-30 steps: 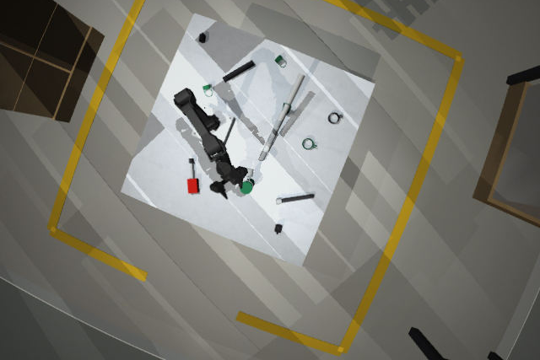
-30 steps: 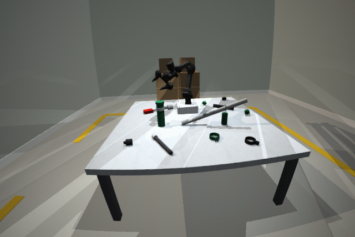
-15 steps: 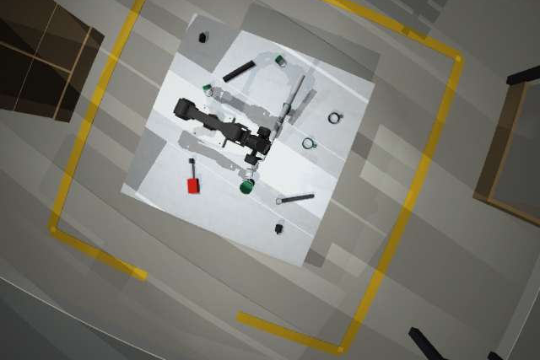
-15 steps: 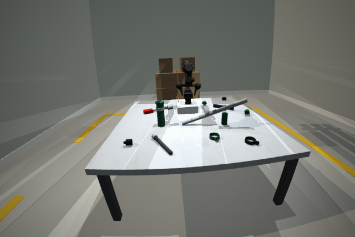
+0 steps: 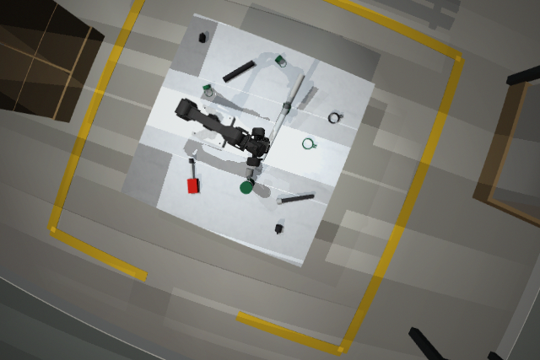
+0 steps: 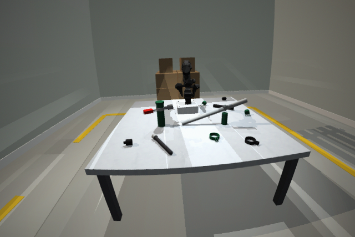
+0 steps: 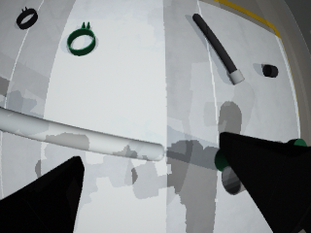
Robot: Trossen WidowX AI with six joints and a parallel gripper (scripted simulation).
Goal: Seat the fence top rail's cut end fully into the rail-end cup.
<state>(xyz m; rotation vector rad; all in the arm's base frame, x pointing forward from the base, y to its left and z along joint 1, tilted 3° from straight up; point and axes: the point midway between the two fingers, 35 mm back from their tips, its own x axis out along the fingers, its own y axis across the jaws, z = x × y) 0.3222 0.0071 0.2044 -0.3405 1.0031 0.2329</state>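
Now: the white rail-end cup 16 cm to the right of my gripper tip, 8 cm below it and 1 cm behind it. The rest, counted from my gripper tip: small green post 29 cm to the left, 13 cm below, 1 cm behind.
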